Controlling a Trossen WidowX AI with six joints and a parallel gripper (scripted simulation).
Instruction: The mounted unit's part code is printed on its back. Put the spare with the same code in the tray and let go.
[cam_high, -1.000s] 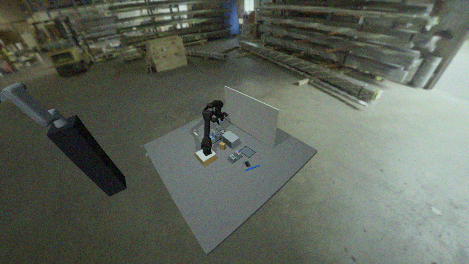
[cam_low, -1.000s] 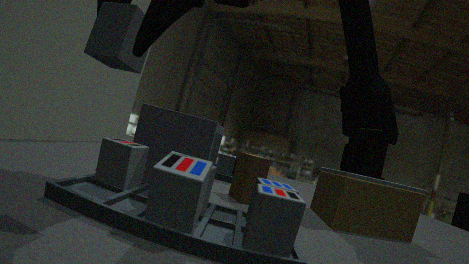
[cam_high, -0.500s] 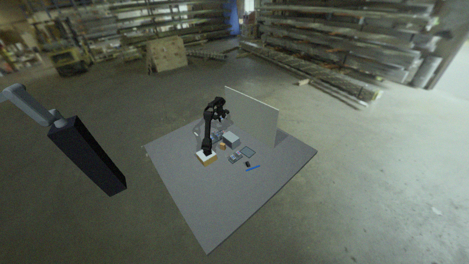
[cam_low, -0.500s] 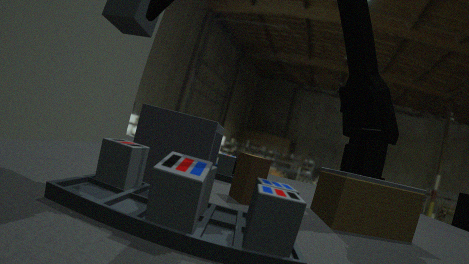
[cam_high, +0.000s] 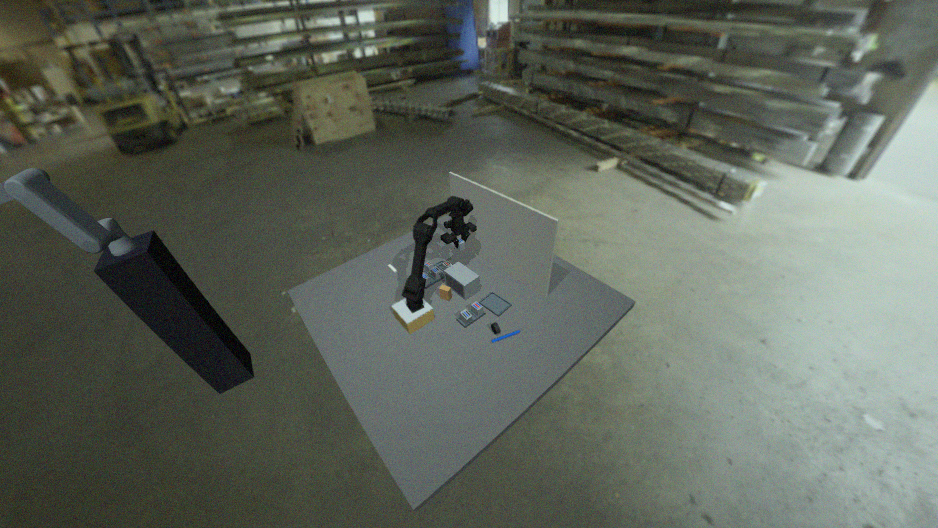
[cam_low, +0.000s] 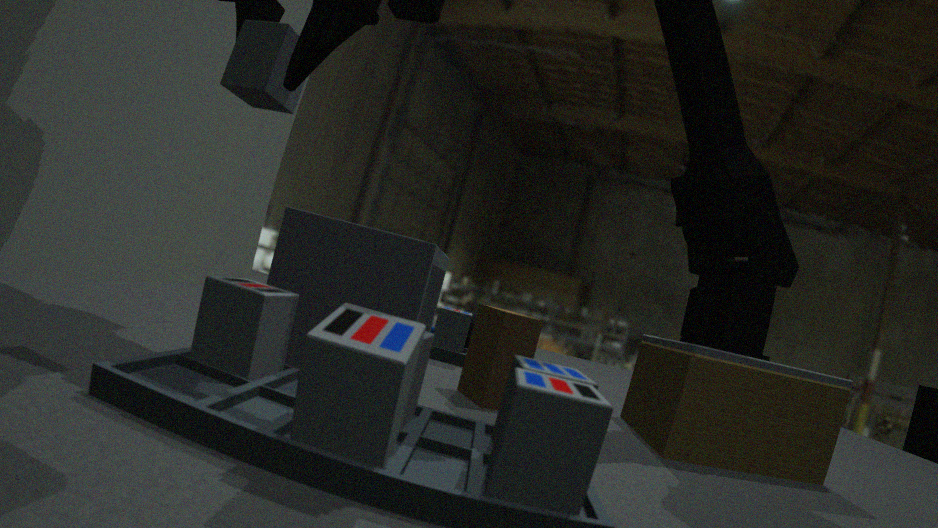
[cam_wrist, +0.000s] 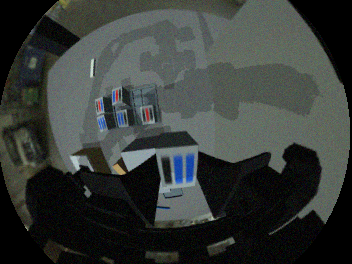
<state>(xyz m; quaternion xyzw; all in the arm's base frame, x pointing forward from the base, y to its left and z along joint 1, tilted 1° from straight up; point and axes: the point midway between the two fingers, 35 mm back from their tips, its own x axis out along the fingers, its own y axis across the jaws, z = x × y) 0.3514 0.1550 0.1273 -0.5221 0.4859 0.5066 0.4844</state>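
Right now my gripper tip is 1 cm past the grey tray, 31 cm to the left of it and 17 cm above it. Round my gripper tip: grey mounted unit (7 cm behind, 10 cm to the right, 12 cm below); grey spare block (2 cm above); white panel (18 cm ahead, 8 cm to the right, 5 cm above).
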